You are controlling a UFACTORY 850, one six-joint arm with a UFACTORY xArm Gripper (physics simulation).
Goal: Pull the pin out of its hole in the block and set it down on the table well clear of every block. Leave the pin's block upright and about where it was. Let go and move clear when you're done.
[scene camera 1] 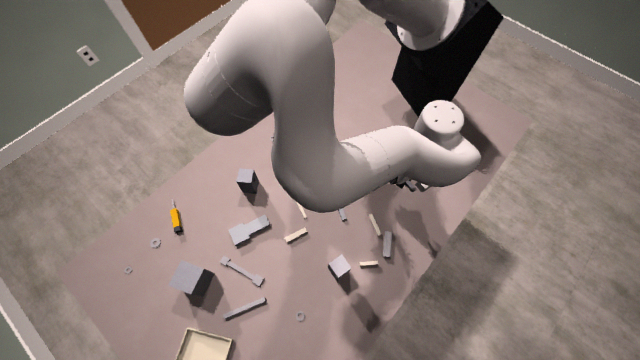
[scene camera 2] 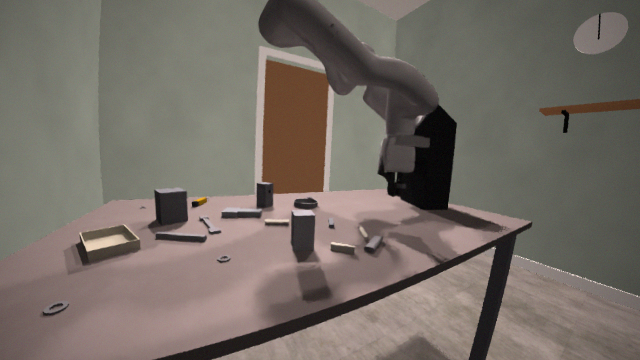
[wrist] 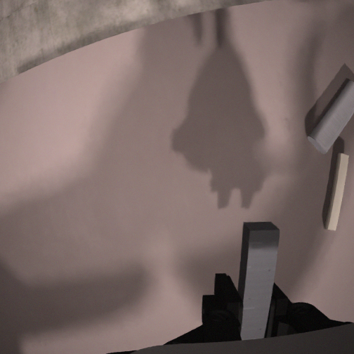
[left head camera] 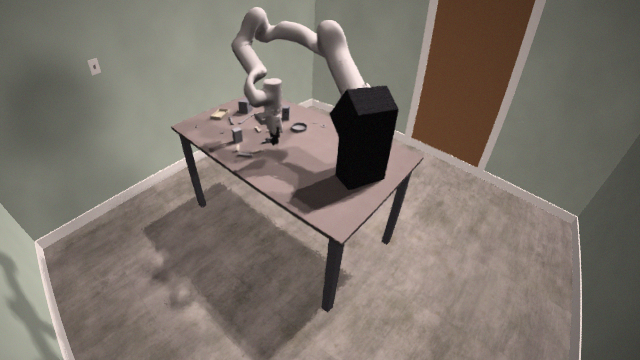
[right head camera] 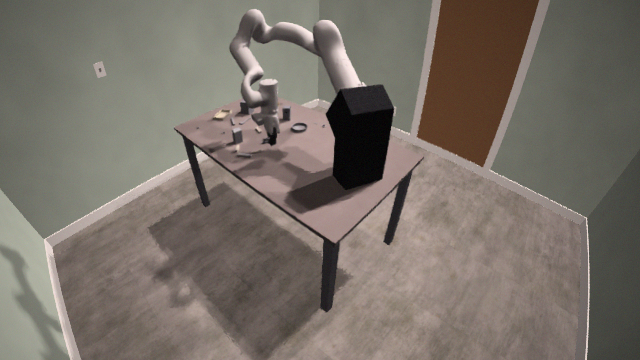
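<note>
My gripper (left head camera: 274, 139) (right head camera: 272, 139) (scene camera 2: 395, 188) (wrist: 237, 297) is shut on a grey square-sided pin (wrist: 260, 272), which sticks out past the fingertips above the table (scene camera 2: 400, 209). The arm largely hides the gripper in scene camera 1. An upright grey block (left head camera: 237, 135) (right head camera: 237, 135) (scene camera 1: 340, 267) (scene camera 2: 303, 231) stands well away from the gripper. A small dark block (scene camera 1: 247, 181) (scene camera 2: 265, 195) with a hole in its side and a large grey block (scene camera 1: 191, 277) (scene camera 2: 171, 206) also stand upright, farther off.
Near the upright block lie a grey rod (scene camera 1: 387, 244) (scene camera 2: 374, 244) (wrist: 332, 117) and pale sticks (scene camera 1: 375, 225) (scene camera 1: 369, 264) (wrist: 337, 192). A tray (scene camera 2: 131, 248), a round dish (scene camera 2: 305, 203), a wrench-like bar (scene camera 1: 242, 271), and a black robot pedestal (scene camera 2: 440, 170) are also there.
</note>
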